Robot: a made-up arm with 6 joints. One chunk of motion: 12 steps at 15 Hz.
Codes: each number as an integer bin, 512 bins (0 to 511) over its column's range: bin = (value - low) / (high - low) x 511, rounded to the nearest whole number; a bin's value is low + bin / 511 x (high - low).
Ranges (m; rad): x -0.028..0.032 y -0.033..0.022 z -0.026..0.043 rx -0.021..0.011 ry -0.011..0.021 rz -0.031..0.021
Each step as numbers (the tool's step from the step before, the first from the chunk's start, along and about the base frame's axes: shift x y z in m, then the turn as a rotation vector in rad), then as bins.
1 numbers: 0.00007 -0.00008 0.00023 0.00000 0.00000 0.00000
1 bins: 239 306 194 335 176 305
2 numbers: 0.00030 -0.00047 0.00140 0.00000 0.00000 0.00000
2 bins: 241 302 203 335 176 305
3 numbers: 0.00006 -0.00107 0.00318 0.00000 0.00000 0.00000
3 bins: 239 297 216 335 176 305
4 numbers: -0.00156 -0.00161 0.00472 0.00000 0.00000 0.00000
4 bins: 225 292 228 335 176 305
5 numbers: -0.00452 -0.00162 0.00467 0.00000 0.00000 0.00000
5 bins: 200 292 227 335 176 305
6 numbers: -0.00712 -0.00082 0.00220 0.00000 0.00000 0.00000
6 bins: 178 299 209 335 176 305
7 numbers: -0.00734 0.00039 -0.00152 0.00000 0.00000 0.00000
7 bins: 176 310 181 335 176 305
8 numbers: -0.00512 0.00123 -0.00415 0.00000 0.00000 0.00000
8 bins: 195 318 162 335 176 305
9 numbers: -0.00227 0.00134 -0.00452 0.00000 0.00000 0.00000
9 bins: 219 319 159 335 176 305
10 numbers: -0.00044 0.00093 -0.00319 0.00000 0.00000 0.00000
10 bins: 235 315 169 335 176 305
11 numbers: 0.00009 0.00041 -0.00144 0.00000 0.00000 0.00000
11 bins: 239 310 182 335 176 305
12 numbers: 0.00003 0.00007 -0.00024 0.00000 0.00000 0.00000
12 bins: 239 307 191 335 176 305
